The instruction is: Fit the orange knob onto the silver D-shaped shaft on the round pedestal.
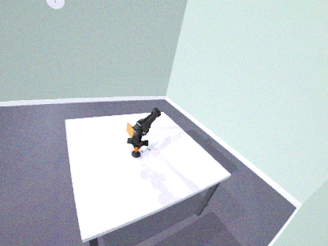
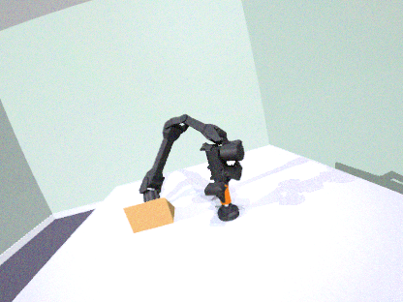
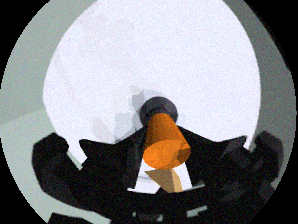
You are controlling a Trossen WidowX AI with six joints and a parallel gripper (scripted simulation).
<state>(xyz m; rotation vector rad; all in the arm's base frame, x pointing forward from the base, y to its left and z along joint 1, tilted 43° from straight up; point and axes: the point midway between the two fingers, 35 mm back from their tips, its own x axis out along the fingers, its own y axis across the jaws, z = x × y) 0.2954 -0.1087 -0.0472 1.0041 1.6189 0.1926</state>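
Right now the orange knob is 3 cm above my gripper tip. Round my gripper tip: round dark pedestal 4 cm below.
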